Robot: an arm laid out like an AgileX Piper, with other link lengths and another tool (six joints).
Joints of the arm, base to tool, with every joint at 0 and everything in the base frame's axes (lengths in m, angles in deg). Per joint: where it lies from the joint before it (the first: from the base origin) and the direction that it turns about. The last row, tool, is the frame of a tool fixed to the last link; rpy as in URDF.
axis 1: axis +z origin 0 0 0.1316
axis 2: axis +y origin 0 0 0
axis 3: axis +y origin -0.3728 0 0.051
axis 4: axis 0.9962 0 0.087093 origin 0.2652 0 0.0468
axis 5: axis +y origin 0 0 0
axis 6: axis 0.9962 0 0.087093 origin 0.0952 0 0.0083
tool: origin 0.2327 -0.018 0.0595 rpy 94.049 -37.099 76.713
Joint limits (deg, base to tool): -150..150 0..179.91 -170..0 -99.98..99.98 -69.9..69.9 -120..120
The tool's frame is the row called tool.
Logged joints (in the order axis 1, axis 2, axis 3, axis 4, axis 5, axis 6), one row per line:
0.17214 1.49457 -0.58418 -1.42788 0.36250 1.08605
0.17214 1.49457 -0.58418 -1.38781 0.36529 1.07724
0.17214 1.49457 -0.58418 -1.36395 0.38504 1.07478
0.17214 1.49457 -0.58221 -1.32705 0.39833 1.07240
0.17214 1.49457 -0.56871 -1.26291 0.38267 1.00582
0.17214 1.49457 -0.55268 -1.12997 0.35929 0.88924
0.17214 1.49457 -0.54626 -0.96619 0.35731 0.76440
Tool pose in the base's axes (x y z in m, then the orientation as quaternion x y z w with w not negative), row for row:
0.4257 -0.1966 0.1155 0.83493 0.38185 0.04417 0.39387
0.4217 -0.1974 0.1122 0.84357 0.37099 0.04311 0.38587
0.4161 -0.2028 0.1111 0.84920 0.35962 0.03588 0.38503
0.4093 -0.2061 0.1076 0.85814 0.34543 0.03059 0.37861
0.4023 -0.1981 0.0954 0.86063 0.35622 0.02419 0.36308
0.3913 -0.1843 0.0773 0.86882 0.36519 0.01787 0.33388
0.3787 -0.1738 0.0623 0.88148 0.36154 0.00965 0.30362
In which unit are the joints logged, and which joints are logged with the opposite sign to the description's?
The joints are logged in radians. Opposite sign: axis 1.
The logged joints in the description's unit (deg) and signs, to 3 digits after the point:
-9.863 85.633 -33.471 -81.811 20.770 62.226
-9.863 85.633 -33.471 -79.516 20.930 61.721
-9.863 85.633 -33.471 -78.149 22.061 61.580
-9.863 85.633 -33.358 -76.034 22.823 61.444
-9.863 85.633 -32.585 -72.359 21.925 57.629
-9.863 85.633 -31.666 -64.743 20.586 50.950
-9.863 85.633 -31.298 -55.359 20.472 43.797

